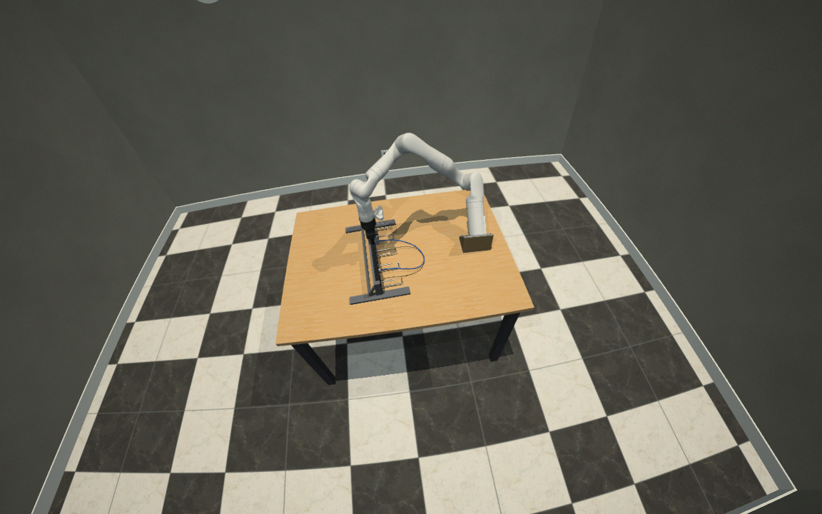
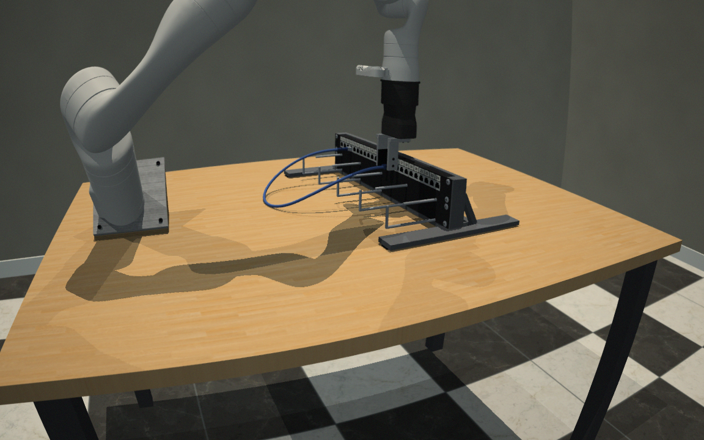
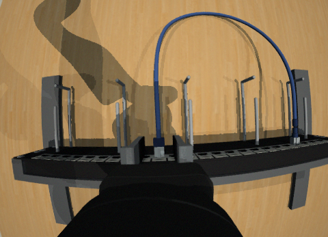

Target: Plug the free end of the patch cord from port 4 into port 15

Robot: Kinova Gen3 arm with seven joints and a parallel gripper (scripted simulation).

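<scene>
Now: hand 1 cm short of the plug and 1 cm above it.
</scene>
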